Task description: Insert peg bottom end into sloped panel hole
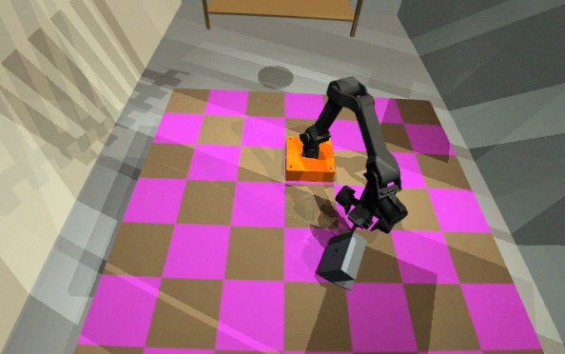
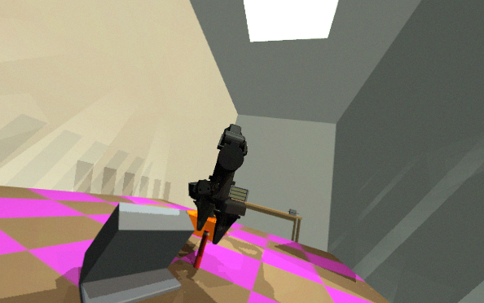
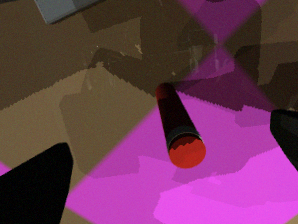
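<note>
My gripper tip is now 10 mm above the round red peg. From my gripper tip the other things lie so: grey sloped panel: 130 mm ahead, 50 mm to the right, 10 mm below.
</note>
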